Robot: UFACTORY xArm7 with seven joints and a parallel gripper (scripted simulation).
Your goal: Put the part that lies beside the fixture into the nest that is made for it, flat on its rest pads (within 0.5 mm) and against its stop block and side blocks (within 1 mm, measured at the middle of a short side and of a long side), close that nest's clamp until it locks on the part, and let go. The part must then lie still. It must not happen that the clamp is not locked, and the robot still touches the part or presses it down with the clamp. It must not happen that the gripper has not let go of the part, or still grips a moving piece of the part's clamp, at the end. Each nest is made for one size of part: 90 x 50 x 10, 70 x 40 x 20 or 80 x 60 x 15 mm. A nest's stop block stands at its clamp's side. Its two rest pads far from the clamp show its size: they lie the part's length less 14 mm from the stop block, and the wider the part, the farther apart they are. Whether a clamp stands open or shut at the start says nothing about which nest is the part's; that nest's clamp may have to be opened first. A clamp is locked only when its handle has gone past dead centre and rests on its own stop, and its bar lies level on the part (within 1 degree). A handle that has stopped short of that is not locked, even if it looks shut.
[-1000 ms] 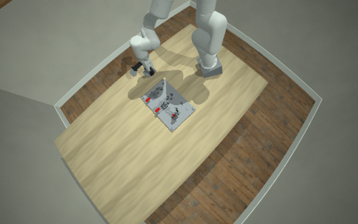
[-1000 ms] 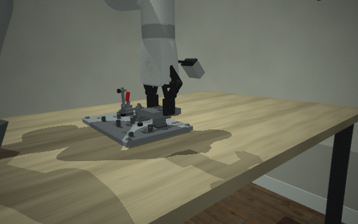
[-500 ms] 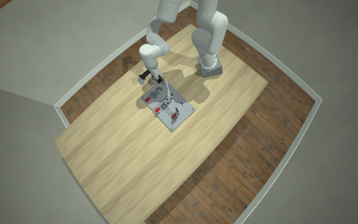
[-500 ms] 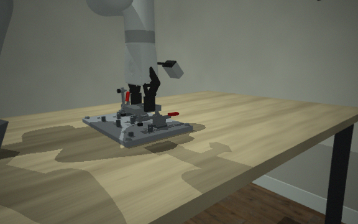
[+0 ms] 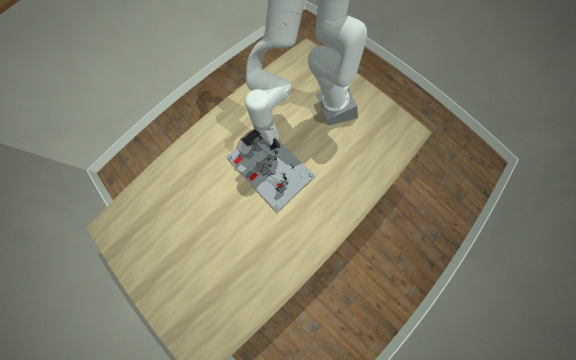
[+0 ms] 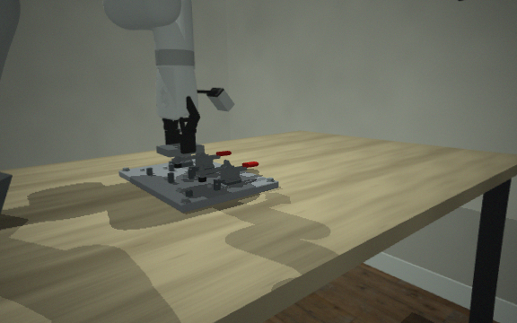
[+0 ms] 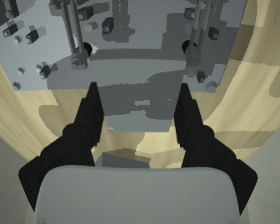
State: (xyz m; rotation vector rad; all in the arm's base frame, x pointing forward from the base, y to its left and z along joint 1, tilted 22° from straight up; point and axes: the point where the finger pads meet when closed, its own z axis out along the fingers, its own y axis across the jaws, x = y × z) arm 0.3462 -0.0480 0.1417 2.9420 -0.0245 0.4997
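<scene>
Now: the grey fixture plate 60 mm ahead of my hand, 50 mm to the left of it and 100 mm below it. The rest, counted from my hand: part: 10 mm below.
</scene>
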